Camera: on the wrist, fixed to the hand. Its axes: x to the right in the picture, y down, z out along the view.
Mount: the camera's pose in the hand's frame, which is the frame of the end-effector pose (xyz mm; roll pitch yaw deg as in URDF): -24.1 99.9 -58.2 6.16 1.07 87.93
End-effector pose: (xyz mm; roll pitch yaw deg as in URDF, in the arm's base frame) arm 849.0 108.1 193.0 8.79 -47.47 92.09
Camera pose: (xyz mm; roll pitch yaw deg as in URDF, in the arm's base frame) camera 740.9 119.0 146.7 -41.39 -6.74 -173.61
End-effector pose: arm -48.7 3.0 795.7 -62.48 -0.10 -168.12
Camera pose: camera -26.4 13.3 680.2 1.82 63.47 -82.96
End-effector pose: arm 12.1 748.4 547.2 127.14 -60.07 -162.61
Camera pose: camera 114.3 795.0 583.6 -102.84 -25.74 58.17
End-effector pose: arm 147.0 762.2 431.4 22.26 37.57 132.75
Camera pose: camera 82.5 663.3 433.4 46.18 -15.32 -152.20
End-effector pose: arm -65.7 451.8 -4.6 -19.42 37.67 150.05
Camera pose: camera -39.9 350.5 -59.6 45.21 17.40 -108.76
